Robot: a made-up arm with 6 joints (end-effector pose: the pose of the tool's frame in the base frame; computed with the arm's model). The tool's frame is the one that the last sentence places. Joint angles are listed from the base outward.
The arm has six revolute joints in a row. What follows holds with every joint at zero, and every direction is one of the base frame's. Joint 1 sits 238 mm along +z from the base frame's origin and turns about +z. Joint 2 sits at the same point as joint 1 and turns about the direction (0, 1, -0.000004). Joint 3 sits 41 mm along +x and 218 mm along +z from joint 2 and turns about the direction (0, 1, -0.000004). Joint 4 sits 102 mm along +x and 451 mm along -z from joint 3 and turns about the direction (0, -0.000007, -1). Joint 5 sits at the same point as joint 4 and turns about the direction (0, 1, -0.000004). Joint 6 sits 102 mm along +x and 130 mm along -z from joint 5 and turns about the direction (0, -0.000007, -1). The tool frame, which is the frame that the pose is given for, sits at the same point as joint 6; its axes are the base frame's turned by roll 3.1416, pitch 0 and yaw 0 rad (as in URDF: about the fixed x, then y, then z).
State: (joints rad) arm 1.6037 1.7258 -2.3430 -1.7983 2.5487 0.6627
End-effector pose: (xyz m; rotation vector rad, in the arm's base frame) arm 0.1349 0.5575 -0.0830 0.6872 0.3266 1.0574
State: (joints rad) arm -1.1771 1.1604 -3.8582 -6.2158 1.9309 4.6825
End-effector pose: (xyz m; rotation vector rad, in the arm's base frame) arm 0.1944 -0.4402 0.7158 2.3200 0.5589 0.2369
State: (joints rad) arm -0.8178 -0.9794 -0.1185 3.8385 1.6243 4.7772
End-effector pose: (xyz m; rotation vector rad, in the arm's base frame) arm 0.2249 -0.3670 0.3281 0.6539 0.7904 -2.3517
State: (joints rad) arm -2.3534 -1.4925 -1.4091 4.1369 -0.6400 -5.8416
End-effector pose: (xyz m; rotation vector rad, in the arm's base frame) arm 0.1734 -0.0153 0.7797 0.7446 0.3338 -0.8021
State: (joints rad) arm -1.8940 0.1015 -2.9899 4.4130 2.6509 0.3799
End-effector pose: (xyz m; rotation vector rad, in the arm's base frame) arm -0.1425 0.0295 0.8596 -1.1706 -2.3015 -0.4053
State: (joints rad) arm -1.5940 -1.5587 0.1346 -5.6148 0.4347 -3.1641
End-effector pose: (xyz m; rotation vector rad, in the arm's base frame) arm -0.0328 -0.4064 0.3224 1.7579 1.0856 -0.3453
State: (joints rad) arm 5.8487 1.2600 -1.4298 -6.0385 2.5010 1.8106
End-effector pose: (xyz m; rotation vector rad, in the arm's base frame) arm 0.2313 -0.0647 -0.1451 0.3499 -0.8874 -1.8966
